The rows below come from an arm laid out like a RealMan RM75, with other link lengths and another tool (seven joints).
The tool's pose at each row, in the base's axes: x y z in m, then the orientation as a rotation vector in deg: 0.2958 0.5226 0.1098 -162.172 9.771 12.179; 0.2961 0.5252 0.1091 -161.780 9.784 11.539; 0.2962 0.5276 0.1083 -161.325 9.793 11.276; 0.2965 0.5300 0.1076 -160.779 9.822 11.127; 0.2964 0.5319 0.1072 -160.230 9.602 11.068; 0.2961 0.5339 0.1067 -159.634 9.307 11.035; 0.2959 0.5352 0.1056 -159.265 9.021 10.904; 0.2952 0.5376 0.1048 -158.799 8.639 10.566; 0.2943 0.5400 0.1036 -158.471 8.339 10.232; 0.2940 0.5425 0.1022 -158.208 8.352 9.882; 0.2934 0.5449 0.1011 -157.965 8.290 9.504
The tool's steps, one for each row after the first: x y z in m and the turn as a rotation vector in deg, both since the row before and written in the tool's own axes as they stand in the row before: 0.0002 -0.0023 0.0014 0.457 0.397 -0.070; 0.0000 -0.0021 0.0015 0.479 0.134 -0.033; 0.0002 -0.0021 0.0014 0.557 0.050 -0.008; -0.0002 -0.0017 0.0010 0.552 -0.041 -0.170; -0.0004 -0.0017 0.0012 0.596 -0.072 -0.220; -0.0001 -0.0008 0.0015 0.380 0.018 -0.223; -0.0008 -0.0019 0.0017 0.496 0.140 -0.319; -0.0009 -0.0017 0.0021 0.358 0.162 -0.259; -0.0003 -0.0018 0.0022 0.293 0.220 -0.042; -0.0006 -0.0018 0.0020 0.276 0.232 -0.098
